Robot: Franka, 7 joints.
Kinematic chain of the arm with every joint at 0, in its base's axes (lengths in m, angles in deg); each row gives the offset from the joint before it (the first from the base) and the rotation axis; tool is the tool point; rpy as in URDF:
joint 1: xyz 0 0 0.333 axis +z
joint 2: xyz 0 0 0 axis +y
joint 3: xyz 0 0 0.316 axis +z
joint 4: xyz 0.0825 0 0 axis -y
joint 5: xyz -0.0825 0 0.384 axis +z
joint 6: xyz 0 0 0 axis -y
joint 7: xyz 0.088 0 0 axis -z
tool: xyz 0 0 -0.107 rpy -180 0 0
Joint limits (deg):
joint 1: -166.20..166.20
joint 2: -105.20..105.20
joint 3: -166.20..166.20
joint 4: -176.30..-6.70
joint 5: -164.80..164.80
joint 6: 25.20..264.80
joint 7: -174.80..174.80
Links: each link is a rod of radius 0.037 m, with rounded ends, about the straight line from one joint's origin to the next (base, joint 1, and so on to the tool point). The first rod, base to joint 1, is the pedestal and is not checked.
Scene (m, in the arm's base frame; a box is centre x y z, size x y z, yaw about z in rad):
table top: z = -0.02
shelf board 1: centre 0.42 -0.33 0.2 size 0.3 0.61 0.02 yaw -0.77
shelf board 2: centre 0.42 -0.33 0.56 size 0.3 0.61 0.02 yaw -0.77
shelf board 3: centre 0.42 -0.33 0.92 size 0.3 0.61 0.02 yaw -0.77
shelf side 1: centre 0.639 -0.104 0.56 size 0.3 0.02 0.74 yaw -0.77
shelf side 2: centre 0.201 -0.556 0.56 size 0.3 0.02 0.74 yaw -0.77
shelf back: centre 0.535 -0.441 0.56 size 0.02 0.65 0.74 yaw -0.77
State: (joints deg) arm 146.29 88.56 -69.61 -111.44 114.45 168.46 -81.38
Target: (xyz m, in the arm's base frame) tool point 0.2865 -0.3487 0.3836
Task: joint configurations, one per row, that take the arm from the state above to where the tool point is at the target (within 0.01 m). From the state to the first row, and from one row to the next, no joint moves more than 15 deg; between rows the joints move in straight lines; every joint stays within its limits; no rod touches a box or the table.
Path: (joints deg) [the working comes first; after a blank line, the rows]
Joints at the target: 46.94 77.39 -91.82 -141.46 114.27 162.93 -81.38
Straight joint move there: touches shelf side 1.

1: 133.84 87.62 -72.78 -120.85 115.71 170.49 -81.38
2: 121.40 86.68 -75.94 -130.26 116.96 172.53 -81.38
3: 108.95 85.74 -79.11 -139.67 118.22 174.56 -81.38
4: 96.50 84.80 -82.28 -149.08 119.48 176.60 -81.38
5: 84.06 83.85 -85.44 -158.49 120.73 178.63 -81.38
6: 71.61 82.91 -88.61 -167.90 121.99 180.67 -81.38
7: 59.27 80.15 -90.21 -154.68 118.13 171.80 -81.38
8: 46.94 77.39 -91.82 -141.46 114.27 162.93 -81.38

